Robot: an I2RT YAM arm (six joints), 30 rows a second.
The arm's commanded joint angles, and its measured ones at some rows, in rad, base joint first. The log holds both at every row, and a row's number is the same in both.
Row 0, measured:
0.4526 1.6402 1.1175 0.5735 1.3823 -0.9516
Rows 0 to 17, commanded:
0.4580 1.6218 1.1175 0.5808 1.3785 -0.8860
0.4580 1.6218 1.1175 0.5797 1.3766 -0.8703
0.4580 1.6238 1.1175 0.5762 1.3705 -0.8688
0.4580 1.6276 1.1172 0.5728 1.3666 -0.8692
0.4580 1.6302 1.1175 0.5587 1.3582 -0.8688
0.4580 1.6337 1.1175 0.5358 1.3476 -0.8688
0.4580 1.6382 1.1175 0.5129 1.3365 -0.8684
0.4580 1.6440 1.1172 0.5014 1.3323 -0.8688
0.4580 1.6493 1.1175 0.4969 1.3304 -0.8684
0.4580 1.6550 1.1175 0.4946 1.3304 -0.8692
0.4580 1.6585 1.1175 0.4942 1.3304 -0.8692
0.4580 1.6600 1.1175 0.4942 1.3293 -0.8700
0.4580 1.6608 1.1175 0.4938 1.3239 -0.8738
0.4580 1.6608 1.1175 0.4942 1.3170 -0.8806
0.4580 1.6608 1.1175 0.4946 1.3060 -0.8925
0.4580 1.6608 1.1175 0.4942 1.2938 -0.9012
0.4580 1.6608 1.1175 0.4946 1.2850 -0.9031
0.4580 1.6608 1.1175 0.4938 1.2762 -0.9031
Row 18, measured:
0.4526 1.6600 1.1175 0.4896 1.3071 -0.8902
